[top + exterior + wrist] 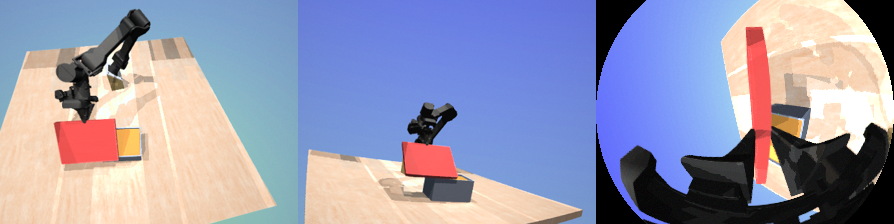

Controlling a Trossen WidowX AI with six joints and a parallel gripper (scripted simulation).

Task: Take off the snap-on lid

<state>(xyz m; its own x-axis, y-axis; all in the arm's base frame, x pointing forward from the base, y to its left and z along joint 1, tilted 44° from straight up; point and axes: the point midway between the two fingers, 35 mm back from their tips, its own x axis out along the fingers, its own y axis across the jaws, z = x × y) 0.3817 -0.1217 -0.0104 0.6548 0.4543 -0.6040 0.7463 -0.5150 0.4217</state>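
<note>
My gripper tip is now 70 mm short of the red lid and 50 mm above it. The rest, counted from my gripper tip: blue-grey box 180 mm below, 120 mm to the left, 60 mm ahead.
</note>
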